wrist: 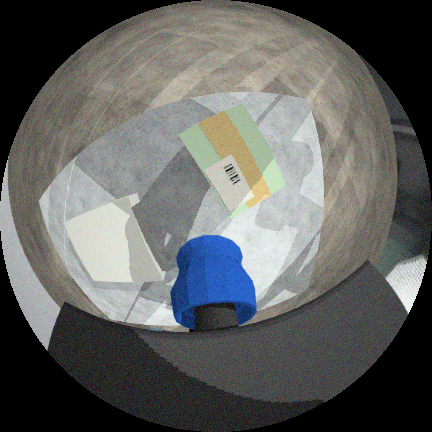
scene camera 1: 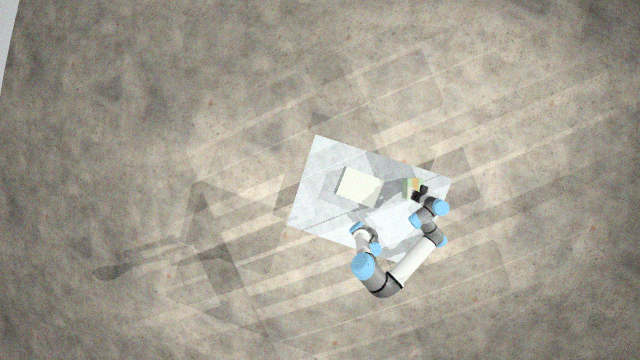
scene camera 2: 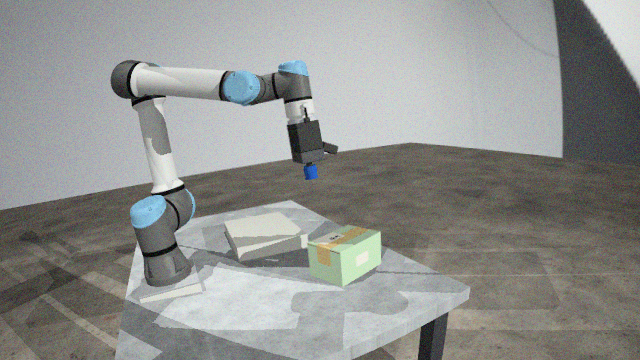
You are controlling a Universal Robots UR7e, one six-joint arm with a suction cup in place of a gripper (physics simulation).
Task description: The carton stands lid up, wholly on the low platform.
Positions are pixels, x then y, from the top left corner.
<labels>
The suction cup [wrist: 210,271]: 5 cm from the lens. A pale green carton [wrist: 228,147]: 23 cm from the lens. A low platform [wrist: 112,240] is 40 cm from the lens. The marked spots on the pale green carton and the suction cup are 20 cm apart.
</labels>
